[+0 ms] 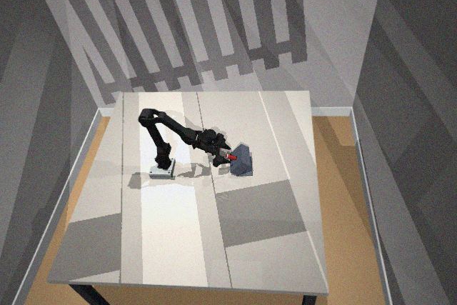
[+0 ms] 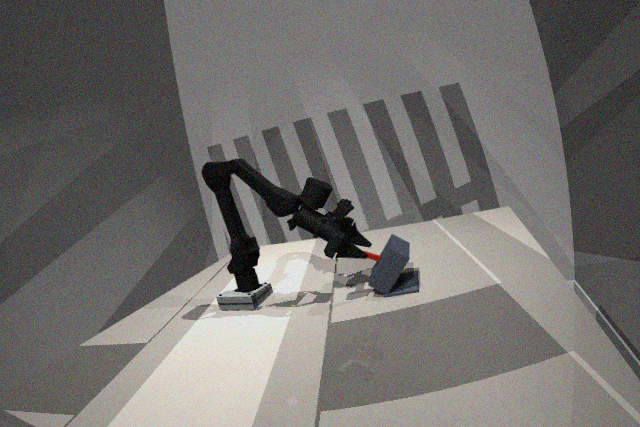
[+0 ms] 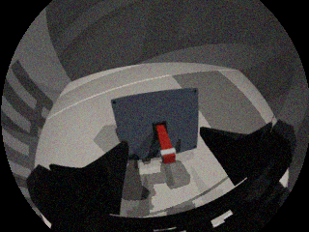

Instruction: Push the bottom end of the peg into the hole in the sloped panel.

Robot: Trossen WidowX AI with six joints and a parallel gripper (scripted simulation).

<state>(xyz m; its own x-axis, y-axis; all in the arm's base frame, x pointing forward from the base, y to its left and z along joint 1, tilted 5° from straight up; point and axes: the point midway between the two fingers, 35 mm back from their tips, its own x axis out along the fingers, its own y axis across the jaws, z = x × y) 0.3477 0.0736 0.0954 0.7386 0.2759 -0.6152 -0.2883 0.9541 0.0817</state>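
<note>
The red peg lies 10 mm behind my gripper tip and 10 mm below it. From my gripper tip the other things lie so: sloped panel: 40 mm ahead, 10 mm to the left, 40 mm below; then flat base plate: 60 mm ahead, 20 mm to the left, 110 mm below.
</note>
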